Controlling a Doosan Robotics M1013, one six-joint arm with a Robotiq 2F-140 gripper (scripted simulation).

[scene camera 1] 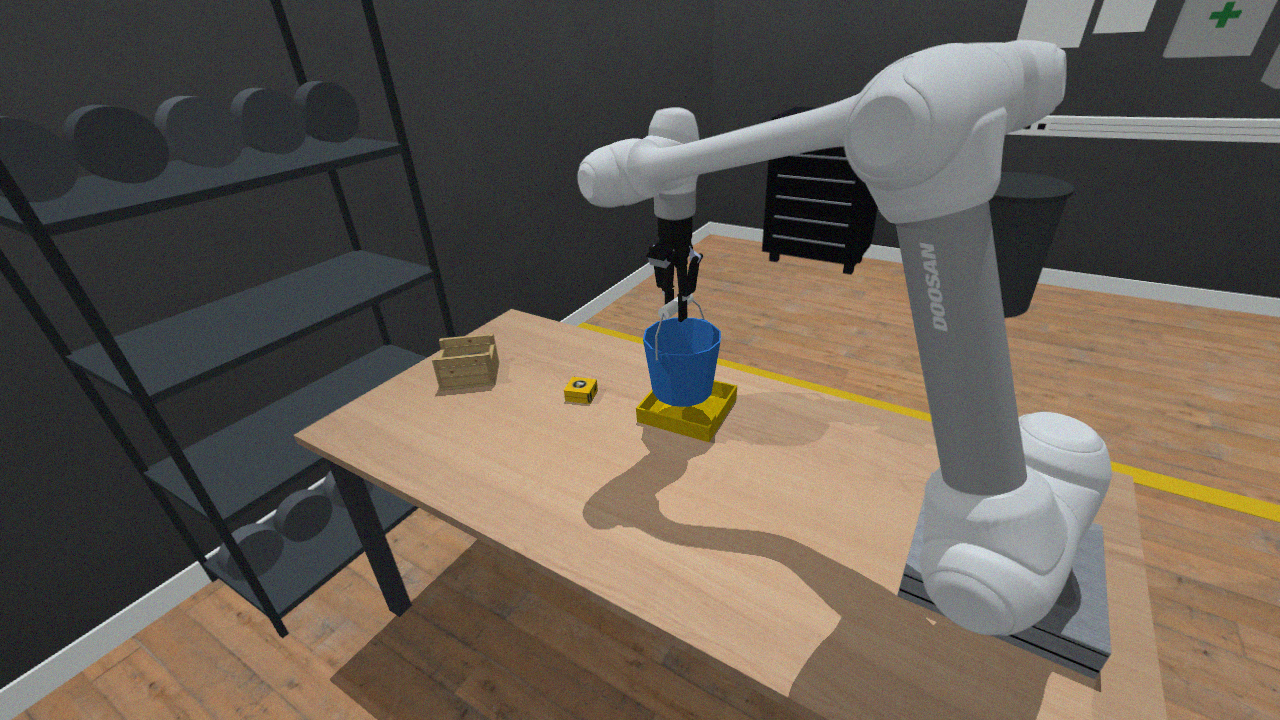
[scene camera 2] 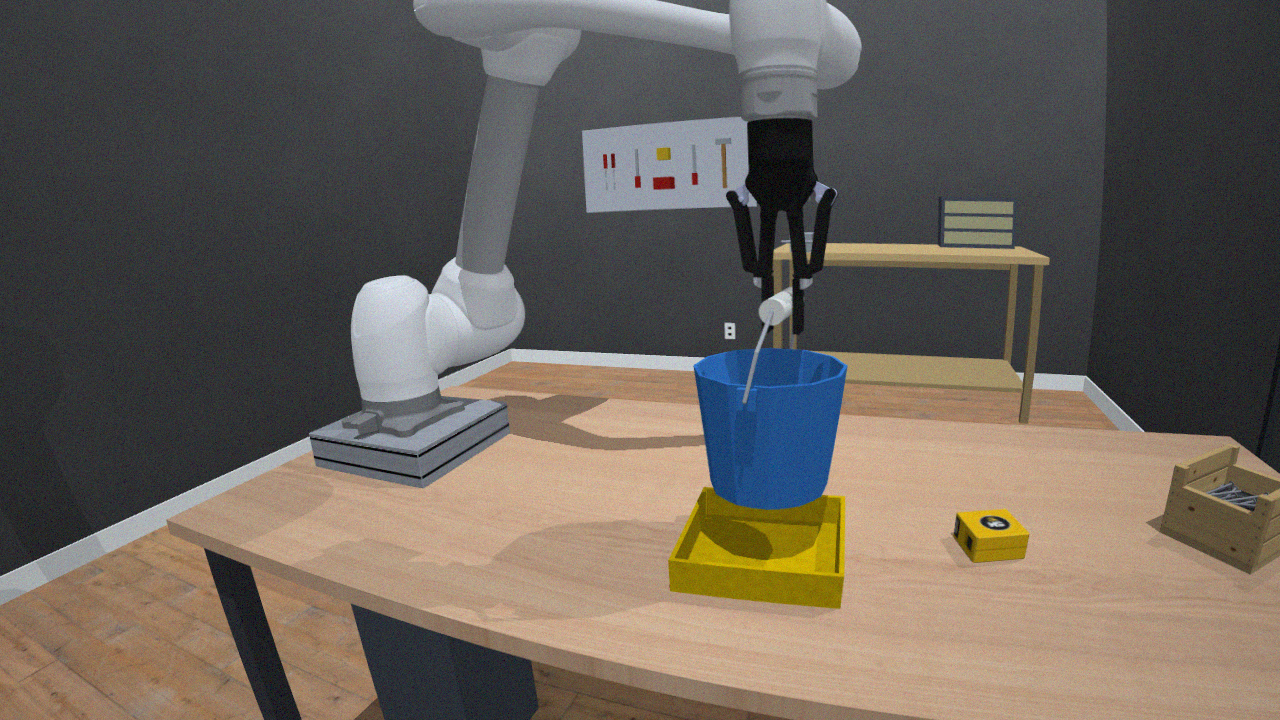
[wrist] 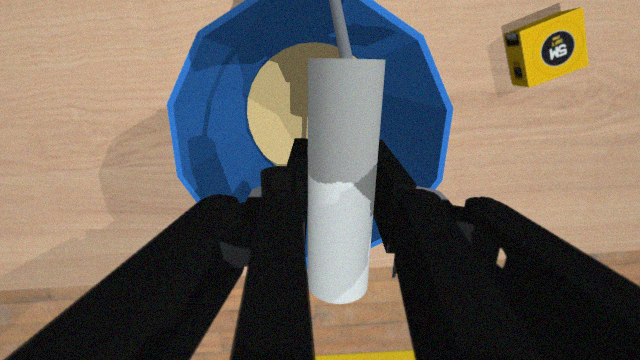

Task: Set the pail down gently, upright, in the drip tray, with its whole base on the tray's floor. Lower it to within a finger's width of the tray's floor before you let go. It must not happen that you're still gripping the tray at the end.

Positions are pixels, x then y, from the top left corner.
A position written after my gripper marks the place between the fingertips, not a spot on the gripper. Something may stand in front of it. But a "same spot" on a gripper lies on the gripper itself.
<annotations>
My gripper shows in scene camera 1, in scene camera 2 [782, 331] and in the wrist view. One and the same spot on my gripper: [scene camera 1: 687, 282] is [wrist: 184, 250].
</annotations>
